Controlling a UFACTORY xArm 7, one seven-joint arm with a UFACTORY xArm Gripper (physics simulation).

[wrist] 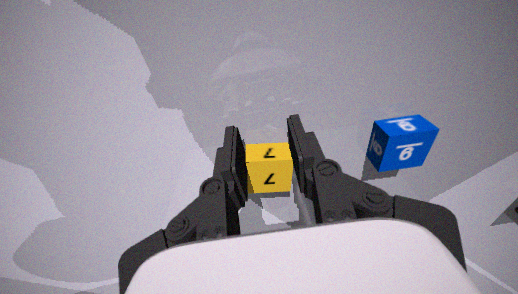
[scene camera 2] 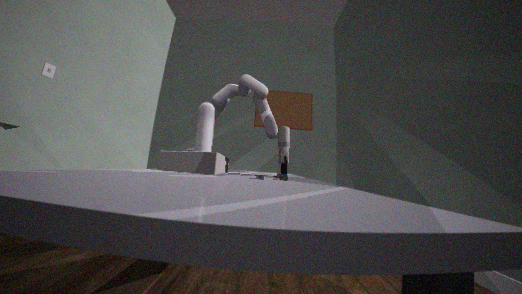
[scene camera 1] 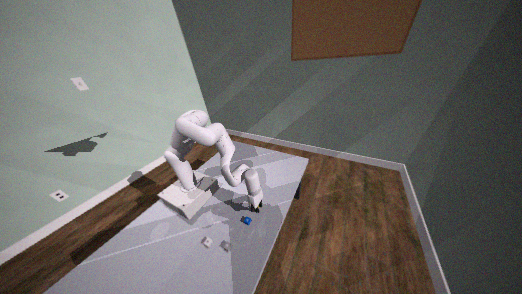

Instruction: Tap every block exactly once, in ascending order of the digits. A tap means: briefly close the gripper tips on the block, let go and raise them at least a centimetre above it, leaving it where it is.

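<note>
A yellow block (wrist: pixel 269 172) marked 7 stands on the table between the fingers in the wrist view, its digit upside down. My gripper (scene camera 1: pixel 256 207) (scene camera 2: pixel 284 174) (wrist: pixel 265 137) is low over the table and shut on the yellow block, a finger pad against each side. A blue block (scene camera 1: pixel 247 220) (wrist: pixel 407 145) lies apart from the fingers, to the right in the wrist view; it bears a digit with a bar, a 6 or a 9. A white block (scene camera 1: pixel 206 242) and a grey block (scene camera 1: pixel 226 245) stand farther off in scene camera 1, digits unreadable.
The arm's pale base box (scene camera 1: pixel 187 204) (scene camera 2: pixel 187 162) stands on the grey table (scene camera 1: pixel 165 265) (scene camera 2: pixel 250 205). The table's long edge runs beyond the gripper and blue block in scene camera 1, with wooden floor (scene camera 1: pixel 340 225) past it. Shadows cross the table top.
</note>
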